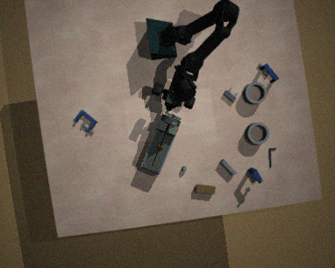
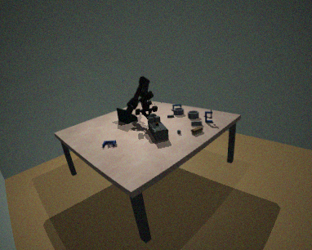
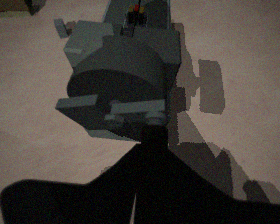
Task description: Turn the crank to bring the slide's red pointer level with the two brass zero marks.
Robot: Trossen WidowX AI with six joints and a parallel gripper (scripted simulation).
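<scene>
Now: the dark handle 20 mm behind my gripper tip, 10 mm to the left of it and 20 mm above it. Round my gripper tip: small grey cube (280 mm ahead, 40 mm to the left, 60 mm below); then red pointer (160 mm ahead, 60 mm to the right, 10 mm above); then grey bar (300 mm ahead, 250 mm to the left, 60 mm below).
</scene>
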